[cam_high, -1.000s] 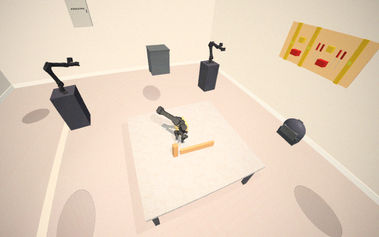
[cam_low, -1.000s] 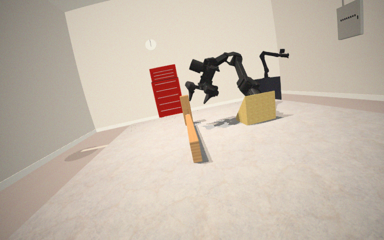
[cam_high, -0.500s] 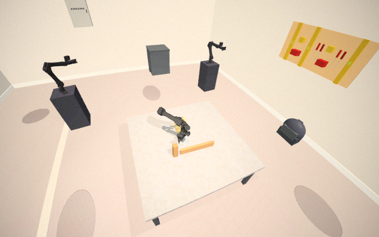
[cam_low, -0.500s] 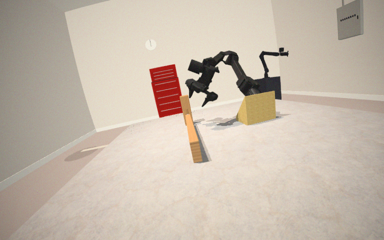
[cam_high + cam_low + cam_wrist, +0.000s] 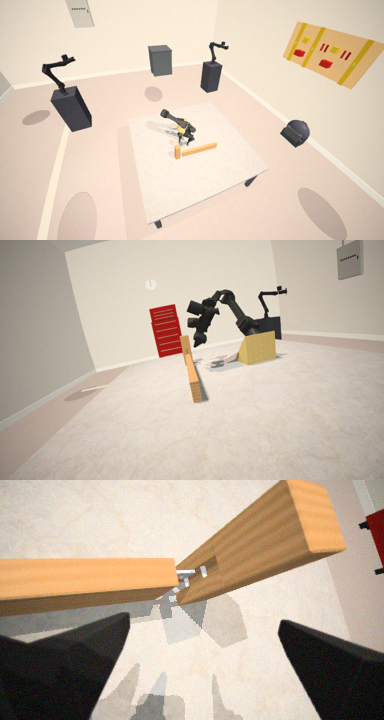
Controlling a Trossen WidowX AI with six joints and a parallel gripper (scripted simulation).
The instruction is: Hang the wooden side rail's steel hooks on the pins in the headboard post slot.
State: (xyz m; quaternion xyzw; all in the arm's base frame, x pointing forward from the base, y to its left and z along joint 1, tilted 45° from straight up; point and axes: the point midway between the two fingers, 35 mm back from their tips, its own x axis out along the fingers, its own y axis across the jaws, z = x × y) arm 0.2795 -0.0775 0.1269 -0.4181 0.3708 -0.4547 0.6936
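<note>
My gripper tip is 8 cm to the left of the headboard post, 6 cm above it and 4 cm short of it.
</note>
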